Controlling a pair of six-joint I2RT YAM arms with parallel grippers.
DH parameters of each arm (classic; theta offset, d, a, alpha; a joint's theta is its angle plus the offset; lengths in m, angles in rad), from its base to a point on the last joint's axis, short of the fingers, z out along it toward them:
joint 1: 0 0.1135 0.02 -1.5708
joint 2: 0 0 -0.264 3.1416
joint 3: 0.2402 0 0.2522 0
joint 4: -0.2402 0 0.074 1.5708
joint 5: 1.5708 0 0 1.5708
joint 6: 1.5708 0.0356 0 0
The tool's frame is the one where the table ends.
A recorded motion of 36 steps. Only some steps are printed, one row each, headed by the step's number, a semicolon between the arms.
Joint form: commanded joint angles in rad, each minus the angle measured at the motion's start. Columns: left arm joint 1, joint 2, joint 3, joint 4, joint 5, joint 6; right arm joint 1, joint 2, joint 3, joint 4, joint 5, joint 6.
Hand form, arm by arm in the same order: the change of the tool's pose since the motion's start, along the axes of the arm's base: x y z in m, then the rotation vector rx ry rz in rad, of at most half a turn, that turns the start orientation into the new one. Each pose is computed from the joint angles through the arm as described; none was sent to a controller.
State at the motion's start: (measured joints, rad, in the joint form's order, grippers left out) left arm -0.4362 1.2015 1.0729 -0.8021 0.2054 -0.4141; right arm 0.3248 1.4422 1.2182 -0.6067 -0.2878 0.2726
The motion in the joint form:
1: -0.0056 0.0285 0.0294 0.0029 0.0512 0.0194; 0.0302 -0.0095 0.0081 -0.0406 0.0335 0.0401
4: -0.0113 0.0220 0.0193 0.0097 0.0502 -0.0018; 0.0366 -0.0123 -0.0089 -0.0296 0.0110 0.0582
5: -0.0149 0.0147 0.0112 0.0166 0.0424 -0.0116; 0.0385 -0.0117 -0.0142 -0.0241 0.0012 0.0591
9: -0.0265 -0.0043 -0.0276 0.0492 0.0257 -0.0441; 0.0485 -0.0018 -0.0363 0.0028 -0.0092 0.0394
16: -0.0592 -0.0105 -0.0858 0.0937 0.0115 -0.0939; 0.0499 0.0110 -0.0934 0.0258 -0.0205 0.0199
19: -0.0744 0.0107 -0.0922 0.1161 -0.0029 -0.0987; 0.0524 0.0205 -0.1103 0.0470 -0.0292 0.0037
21: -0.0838 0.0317 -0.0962 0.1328 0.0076 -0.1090; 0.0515 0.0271 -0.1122 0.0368 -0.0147 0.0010
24: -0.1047 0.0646 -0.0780 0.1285 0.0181 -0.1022; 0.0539 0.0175 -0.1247 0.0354 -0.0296 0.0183
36: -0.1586 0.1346 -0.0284 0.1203 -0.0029 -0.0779; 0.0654 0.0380 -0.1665 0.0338 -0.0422 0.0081
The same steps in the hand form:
1: 0.0051 -0.0058 0.0034 -0.0304 0.0052 -0.0514; -0.0070 0.0062 0.0022 -0.0106 0.0320 -0.0209
4: 0.0033 -0.0065 0.0021 -0.0401 0.0117 -0.0400; -0.0090 0.0084 -0.0015 0.0130 0.0497 -0.0125
5: 0.0019 -0.0065 0.0016 -0.0412 0.0080 -0.0314; -0.0092 0.0093 -0.0030 0.0200 0.0532 -0.0047
9: -0.0019 -0.0072 -0.0044 -0.0490 0.0055 -0.0079; -0.0086 0.0132 -0.0110 0.0152 0.0514 0.0263
16: -0.0066 -0.0130 -0.0187 -0.0572 0.0302 0.0070; -0.0104 0.0133 -0.0313 -0.0027 0.0889 0.0485
19: -0.0039 -0.0182 -0.0240 -0.0467 0.0315 0.0045; -0.0096 0.0148 -0.0379 -0.0060 0.0882 0.0684
21: -0.0014 -0.0227 -0.0289 -0.0539 0.0479 -0.0030; -0.0093 0.0141 -0.0412 -0.0241 0.1007 0.0601
24: 0.0011 -0.0307 -0.0311 -0.0482 0.0662 -0.0348; -0.0127 0.0141 -0.0423 -0.0068 0.1171 0.0591
36: 0.0063 -0.0501 -0.0332 -0.0076 0.0715 -0.0947; -0.0169 0.0166 -0.0610 -0.0248 0.1756 0.0848

